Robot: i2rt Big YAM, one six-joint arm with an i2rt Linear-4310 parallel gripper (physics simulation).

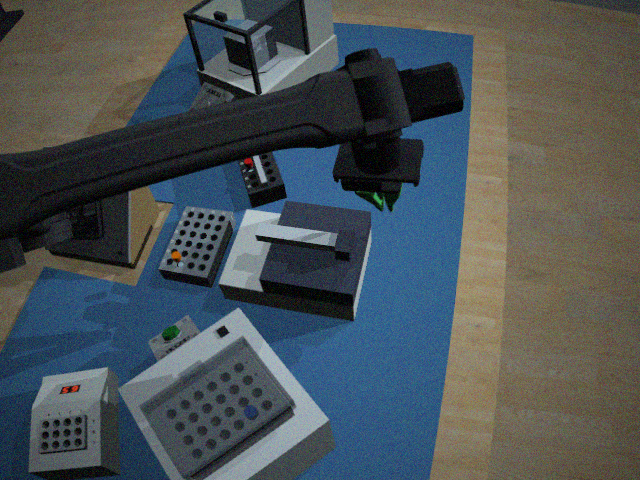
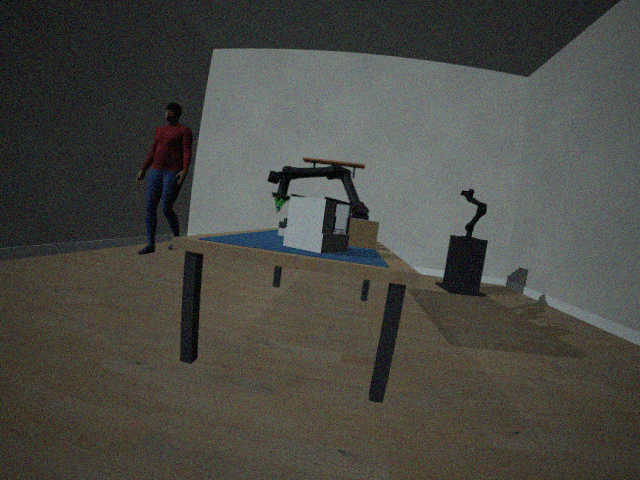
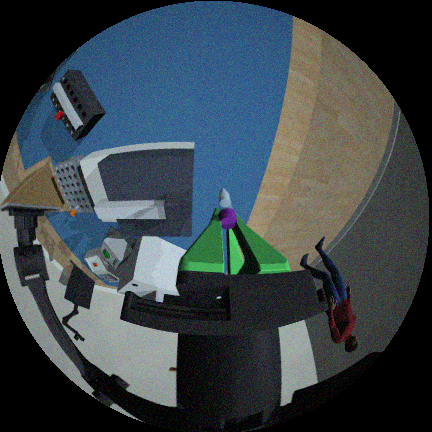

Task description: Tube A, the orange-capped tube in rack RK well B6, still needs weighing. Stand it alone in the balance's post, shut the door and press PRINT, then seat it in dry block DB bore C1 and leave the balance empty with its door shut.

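Frame: origin at the arm's base, x ahead, y left, z up, level; centimetres.
Seen in the pictures: gripper, fingertip midpoint: [image 1: 387, 207] [image 2: 277, 211] [image 3: 222, 213]; arm's base at its link origin: [image 2: 361, 230] [image 3: 25, 209].
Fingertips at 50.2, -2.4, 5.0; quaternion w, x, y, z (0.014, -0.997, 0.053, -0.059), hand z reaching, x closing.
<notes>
Pixels of each thing's middle, then the offset from my fingertips to it, as dx, dy, dz. "spot": a spot on its surface instead.
- orange-capped tube A at the middle of its body: [image 1: 180, 263] [image 3: 76, 207] -31.4, -4.3, -10.7
- grey rack RK at the middle of its body: [image 1: 198, 245] [image 3: 75, 185] -30.0, +0.3, -12.3
- purple-capped tube at the middle of its body: [image 3: 224, 202] +0.0, +1.6, +0.5
- balance at the middle of its body: [image 1: 250, 47] [image 2: 325, 223] -28.4, +41.0, -2.7
- small grey panel at a spot on its surface: [image 1: 212, 93] spot: -34.2, +30.9, -6.2
- black rack with a red-capped tube, body centre: [image 1: 258, 167] [image 3: 72, 102] -23.0, +16.7, -11.4
- large white 24-well device at the middle of its body: [image 1: 206, 388] [image 3: 140, 278] -20.1, -25.8, -4.3
- green-button box at a spot on its surface: [image 1: 188, 325] spot: -25.9, -16.1, -7.6
The orange-capped tube A [image 1: 175, 255] [image 3: 73, 212] stands in the grey rack RK [image 1: 217, 213] [image 3: 75, 182], near one end. My gripper [image 1: 386, 206] [image 2: 279, 208] [image 3: 222, 213] points down and is shut on a purple-capped tube [image 3: 224, 200], held above the mat beyond the dark-lidded box. The balance [image 1: 323, 56] [image 2: 303, 224] stands at the far end of the mat; I cannot tell its door's state or see its post clearly. A small grey panel [image 1: 212, 93] in front of it is partly hidden by the arm. A white block with a red display and bores [image 1: 54, 403] looks like dry block DB.
A box with a dark lid and pale handle bar [image 1: 315, 276] [image 3: 145, 180] stands beside RK. A black rack with a red-capped tube [image 1: 268, 195] [image 3: 90, 110] lies behind. A large white 24-well device [image 1: 305, 439], a green-button box [image 1: 188, 325] and a person [image 2: 168, 149] also show.
</notes>
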